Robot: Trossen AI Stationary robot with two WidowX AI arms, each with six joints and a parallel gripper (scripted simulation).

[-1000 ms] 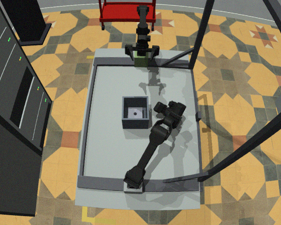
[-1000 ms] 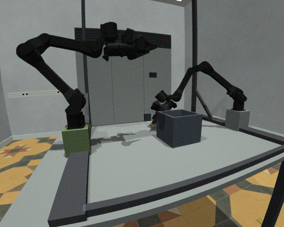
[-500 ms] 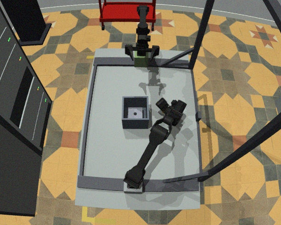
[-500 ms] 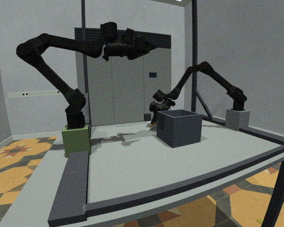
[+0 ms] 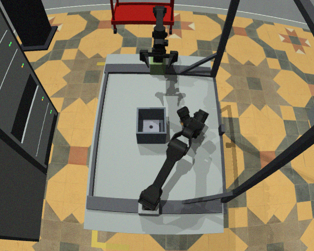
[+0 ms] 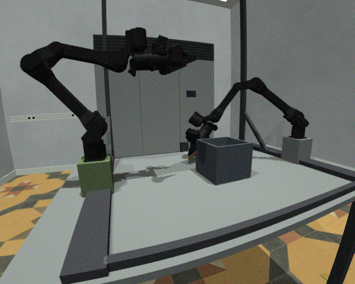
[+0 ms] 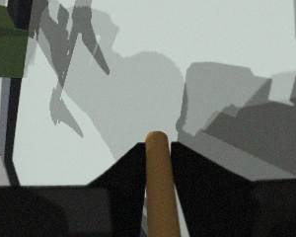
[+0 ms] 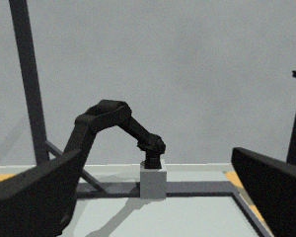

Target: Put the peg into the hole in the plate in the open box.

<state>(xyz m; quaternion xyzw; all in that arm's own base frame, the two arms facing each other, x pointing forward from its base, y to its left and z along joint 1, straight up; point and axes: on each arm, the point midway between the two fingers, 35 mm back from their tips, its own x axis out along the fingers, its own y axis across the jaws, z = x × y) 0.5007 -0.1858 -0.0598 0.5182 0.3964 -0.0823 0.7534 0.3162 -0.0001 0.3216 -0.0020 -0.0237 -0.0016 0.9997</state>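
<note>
Now: the peg 2 cm ahead of my left hand and 1 cm below it. Also, from my left hand: light plate (19 cm ahead, 5 cm to the left, 2 cm below).
</note>
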